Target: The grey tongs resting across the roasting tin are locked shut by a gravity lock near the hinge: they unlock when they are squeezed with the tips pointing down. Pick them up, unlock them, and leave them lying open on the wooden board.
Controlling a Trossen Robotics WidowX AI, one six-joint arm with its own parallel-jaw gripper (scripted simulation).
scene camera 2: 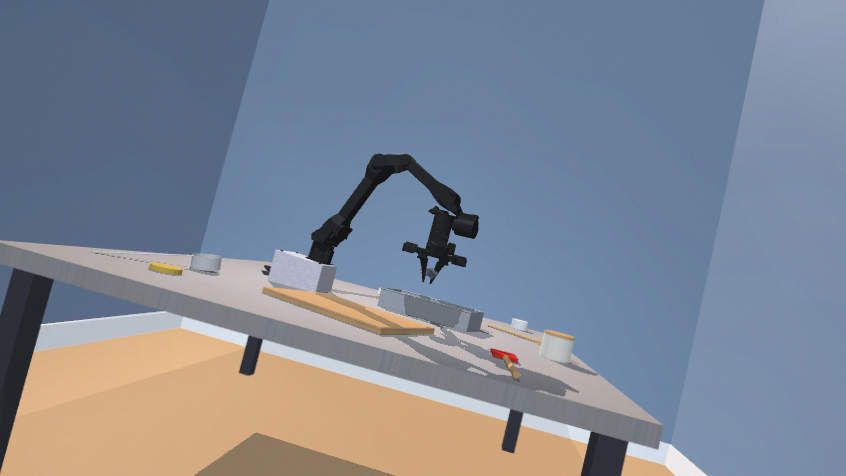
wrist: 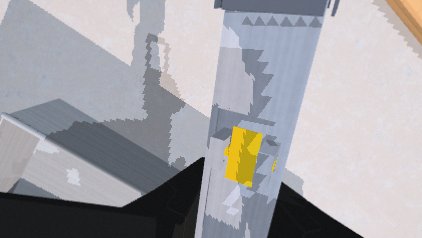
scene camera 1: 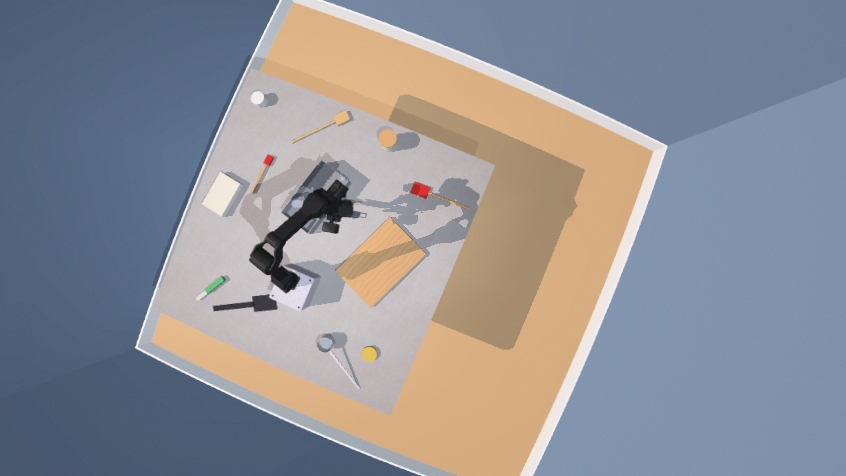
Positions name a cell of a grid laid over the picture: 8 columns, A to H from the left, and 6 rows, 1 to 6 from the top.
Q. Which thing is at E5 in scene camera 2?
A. A roasting tin.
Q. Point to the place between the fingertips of the gripper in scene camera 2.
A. E4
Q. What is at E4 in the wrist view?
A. A yellow lock piece.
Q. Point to a wooden board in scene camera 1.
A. D4
